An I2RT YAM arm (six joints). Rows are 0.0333 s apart.
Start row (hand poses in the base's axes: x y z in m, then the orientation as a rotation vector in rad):
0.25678 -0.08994 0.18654 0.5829 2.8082 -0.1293
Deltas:
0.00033 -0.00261 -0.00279 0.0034 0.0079 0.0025
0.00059 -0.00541 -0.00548 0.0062 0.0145 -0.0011
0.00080 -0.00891 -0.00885 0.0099 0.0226 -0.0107
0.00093 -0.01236 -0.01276 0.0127 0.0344 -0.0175
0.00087 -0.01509 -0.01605 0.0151 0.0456 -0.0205
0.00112 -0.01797 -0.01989 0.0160 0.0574 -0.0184
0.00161 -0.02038 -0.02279 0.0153 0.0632 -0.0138
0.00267 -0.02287 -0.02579 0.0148 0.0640 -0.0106
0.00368 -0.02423 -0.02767 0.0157 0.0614 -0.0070
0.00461 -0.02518 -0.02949 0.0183 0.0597 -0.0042
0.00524 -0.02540 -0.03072 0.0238 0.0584 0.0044
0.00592 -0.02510 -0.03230 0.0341 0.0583 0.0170
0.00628 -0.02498 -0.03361 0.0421 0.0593 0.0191
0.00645 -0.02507 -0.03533 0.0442 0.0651 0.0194
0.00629 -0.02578 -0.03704 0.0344 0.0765 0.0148
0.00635 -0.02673 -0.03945 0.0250 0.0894 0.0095
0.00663 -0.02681 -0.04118 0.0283 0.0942 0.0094
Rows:
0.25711 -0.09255 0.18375 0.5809 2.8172 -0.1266
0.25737 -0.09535 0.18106 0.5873 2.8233 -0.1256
0.25758 -0.09885 0.17769 0.6025 2.8294 -0.1249
0.25771 -0.10230 0.17378 0.6140 2.8396 -0.1262
0.25765 -0.10503 0.17049 0.6200 2.8502 -0.1271
0.25790 -0.10791 0.16665 0.6184 2.8623 -0.1293
0.25839 -0.11032 0.16375 0.6122 2.8690 -0.1313
0.25945 -0.11281 0.16075 0.6075 2.8705 -0.1316
0.26046 -0.11417 0.15887 0.6023 2.8692 -0.1288
0.26139 -0.11512 0.15705 0.5987 2.8688 -0.1239
0.26202 -0.11534 0.15582 0.5875 2.8710 -0.1140
0.26270 -0.11504 0.15424 0.5718 2.8763 -0.0967
0.26306 -0.11492 0.15293 0.5706 2.8795 -0.0852
0.26323 -0.11501 0.15121 0.5712 2.8856 -0.0840
0.26307 -0.11572 0.14950 0.5766 2.8935 -0.1026
0.26313 -0.11667 0.14709 0.5832 2.9026 -0.1214
0.26341 -0.11675 0.14536 0.5846 2.9079 -0.1183

